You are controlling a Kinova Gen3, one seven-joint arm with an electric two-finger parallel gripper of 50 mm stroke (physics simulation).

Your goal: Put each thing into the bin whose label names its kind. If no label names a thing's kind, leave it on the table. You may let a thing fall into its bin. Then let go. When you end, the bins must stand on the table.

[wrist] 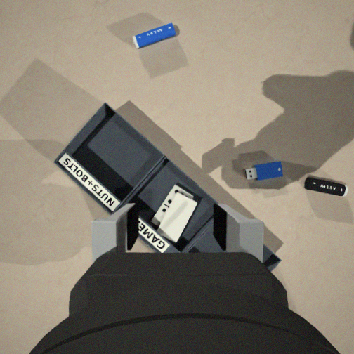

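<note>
My gripper is open and empty, above the middle of the bin row. The NUTS+BOLTS bin is at the left and holds no thing that shows. The middle bin, whose label reads GAME with its last part hard to read, holds two white tiles. One domino shows black pips; a blank-faced tile lies partly over it. A third bin is mostly hidden by my gripper, and its label is hidden. A blue AA battery, a blue USB stick and a black AA battery lie on the table.
The joined bins stand slantwise on the beige table, from left of centre down to the lower right. The blue battery lies beyond them at the top; the USB stick and black battery lie to their right. Broad shadows fall on the table. A dark patch touches the upper right edge.
</note>
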